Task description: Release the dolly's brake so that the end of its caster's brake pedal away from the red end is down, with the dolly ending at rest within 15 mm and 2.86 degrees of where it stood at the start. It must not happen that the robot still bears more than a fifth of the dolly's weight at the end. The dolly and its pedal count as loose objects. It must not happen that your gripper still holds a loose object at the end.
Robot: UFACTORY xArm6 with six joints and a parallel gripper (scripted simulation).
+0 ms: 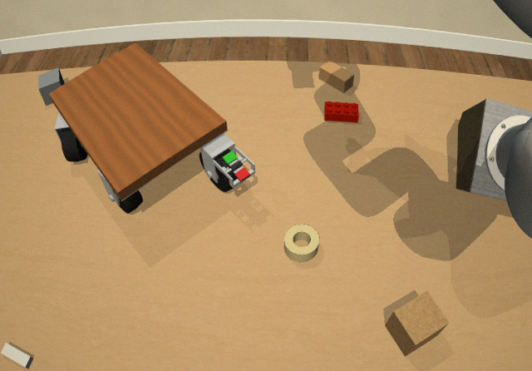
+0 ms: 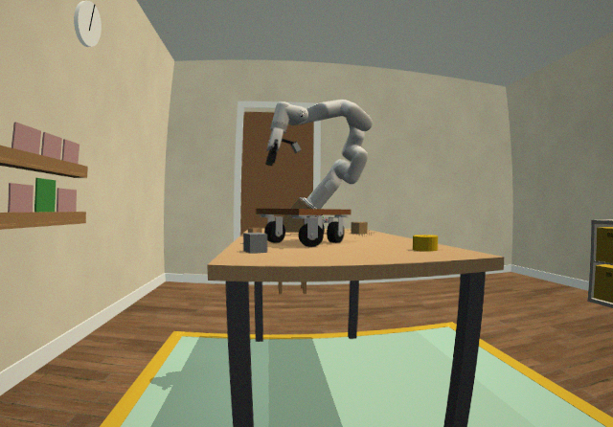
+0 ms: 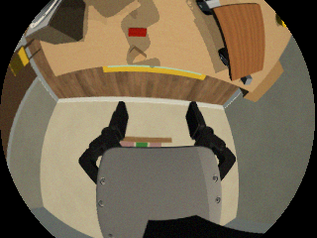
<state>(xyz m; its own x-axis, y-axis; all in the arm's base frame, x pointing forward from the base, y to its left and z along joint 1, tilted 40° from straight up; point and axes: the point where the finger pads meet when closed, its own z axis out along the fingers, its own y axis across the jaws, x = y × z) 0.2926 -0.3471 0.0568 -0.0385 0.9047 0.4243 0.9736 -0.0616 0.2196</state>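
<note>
My gripper is now 110 mm short of the caster brake pedal, 220 mm to the right of it and 250 mm above it. The rest, counted from my hand: brown block 70 mm behind, 70 mm to the right, 320 mm below; brown cube 160 mm behind, 460 mm to the left, 310 mm below; red toy brick 70 mm behind, 30 mm to the left, 320 mm below.
</note>
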